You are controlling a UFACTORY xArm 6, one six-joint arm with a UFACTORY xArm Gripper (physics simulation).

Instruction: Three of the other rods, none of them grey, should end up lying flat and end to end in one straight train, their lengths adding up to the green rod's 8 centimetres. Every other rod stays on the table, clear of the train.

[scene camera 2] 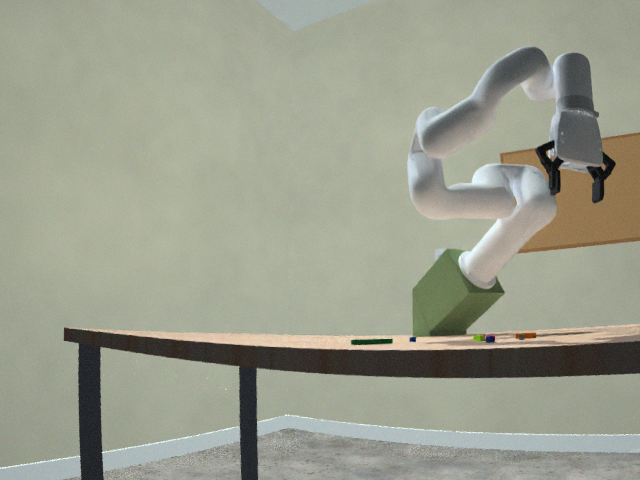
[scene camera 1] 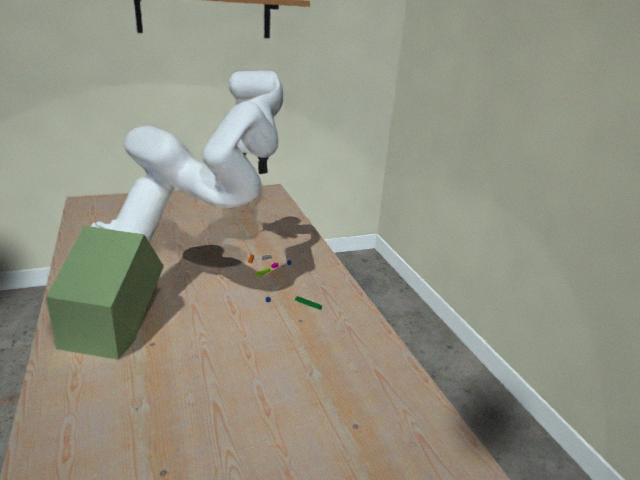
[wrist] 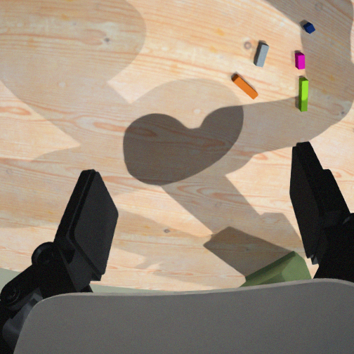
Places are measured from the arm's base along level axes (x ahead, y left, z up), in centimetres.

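Pixels of known places: gripper, fingertip midpoint: [scene camera 2: 576, 197]; arm's base, link origin: [scene camera 2: 476, 270] [scene camera 1: 125, 246].
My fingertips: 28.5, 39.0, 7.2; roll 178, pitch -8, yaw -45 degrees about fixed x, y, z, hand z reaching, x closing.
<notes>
For each thing: its top centre in the pictures, then the offset to it from my fingertips, as dx, dy, dz. Level surfaces: height alone.
- green rod, top centre: [scene camera 2: 372, 339] [scene camera 1: 308, 301] +17.5, -36.4, -23.9
- small blue piece, top centre: [scene camera 2: 412, 337] [scene camera 1: 268, 298] +6.4, -35.2, -23.9
- lime rod, top centre: [scene camera 2: 479, 335] [scene camera 1: 263, 270] +4.4, -20.4, -23.9
- shorter magenta rod, top centre: [scene camera 1: 275, 264] +7.8, -16.2, -23.9
- orange rod, top centre: [scene camera 2: 525, 333] [scene camera 1: 251, 257] +0.2, -12.3, -23.9
- grey rod, top centre: [scene camera 1: 266, 256] +5.0, -11.2, -23.9
- wooden table, surface height: dz -24.9
The green rod [scene camera 1: 308, 302] [scene camera 2: 371, 341] lies flat, apart from the others. A small blue piece [scene camera 1: 267, 299] [scene camera 2: 412, 339] lies near it. Neither shows in the wrist view. A lime rod [scene camera 1: 263, 272] [scene camera 2: 478, 337] [wrist: 303, 95] and a shorter magenta rod [scene camera 1: 275, 265] [wrist: 300, 60] lie roughly in line with a small gap between them. Another blue piece [scene camera 1: 288, 262] [wrist: 309, 28] lies beyond the magenta one. An orange rod [scene camera 1: 251, 258] [scene camera 2: 527, 335] [wrist: 245, 86] and a grey rod [scene camera 1: 266, 257] [wrist: 261, 55] lie apart nearby. My gripper [scene camera 2: 576, 196] [wrist: 196, 180] is open and empty, high above the table.
A large green block [scene camera 1: 98, 299] [scene camera 2: 449, 294] [wrist: 285, 272] stands at the arm's base on the wooden table [scene camera 1: 232, 413]. Dark arm shadows fall across the table around the small rods. A brown board [scene camera 2: 578, 222] is on the wall behind the arm.
</notes>
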